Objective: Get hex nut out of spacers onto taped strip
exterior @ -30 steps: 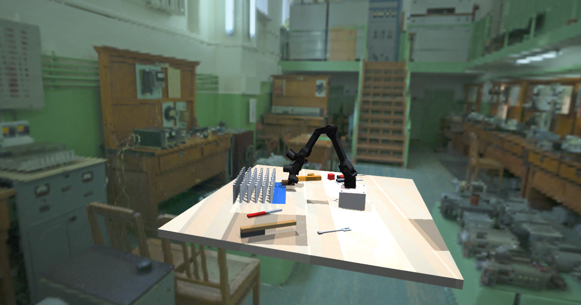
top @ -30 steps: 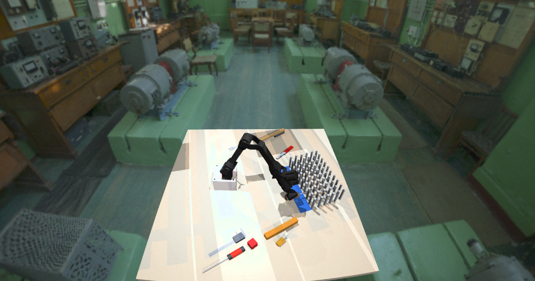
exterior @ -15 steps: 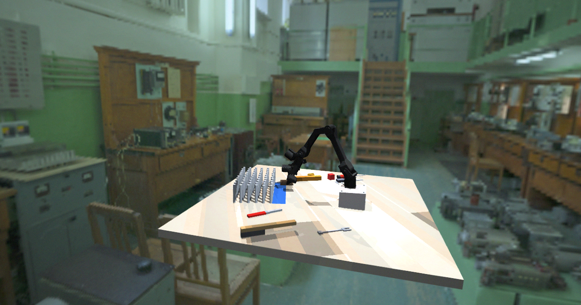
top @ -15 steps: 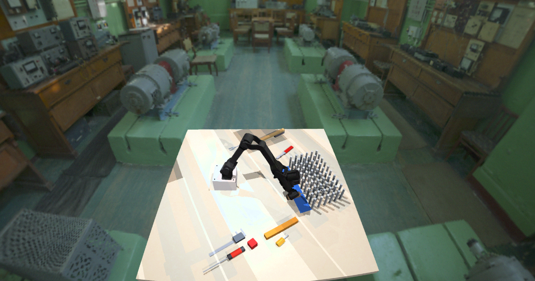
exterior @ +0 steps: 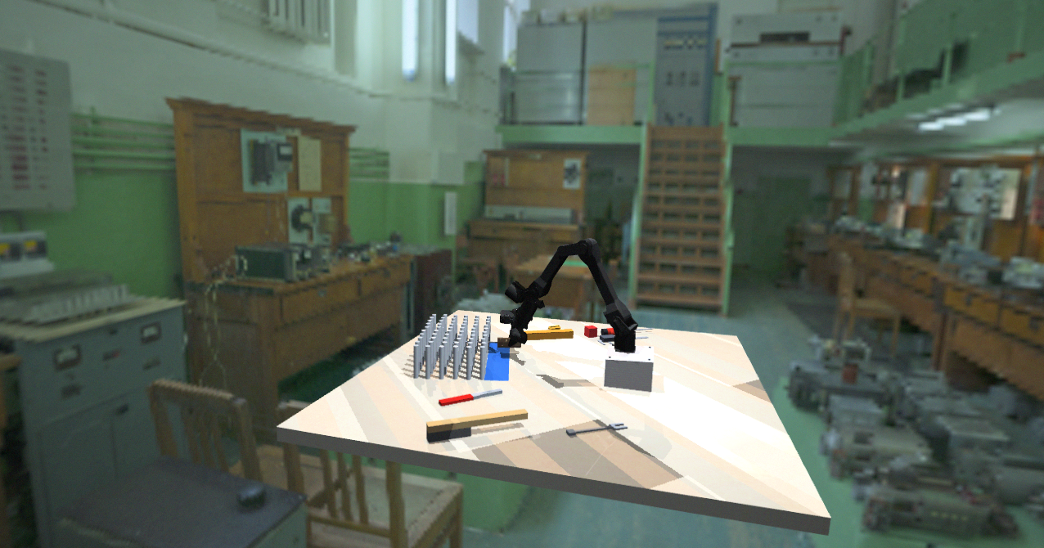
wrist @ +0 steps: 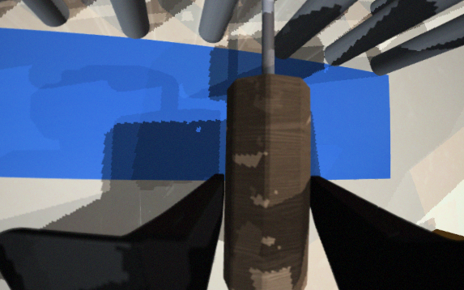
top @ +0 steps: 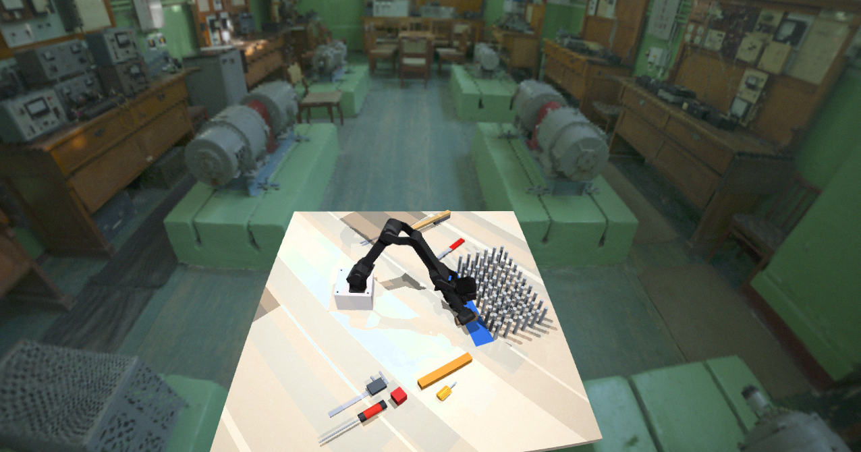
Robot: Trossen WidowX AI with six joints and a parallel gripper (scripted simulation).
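My gripper tip is now 9 cm to the right of the blue taped strip, 3 cm above it and 1 cm short of it. Round my gripper tip: yellow-handled scraper 30 cm to the right, 10 cm behind, 2 cm below; red block 32 cm to the right, 27 cm behind, 1 cm below; orange bar 22 cm to the right, 10 cm behind, 2 cm below.
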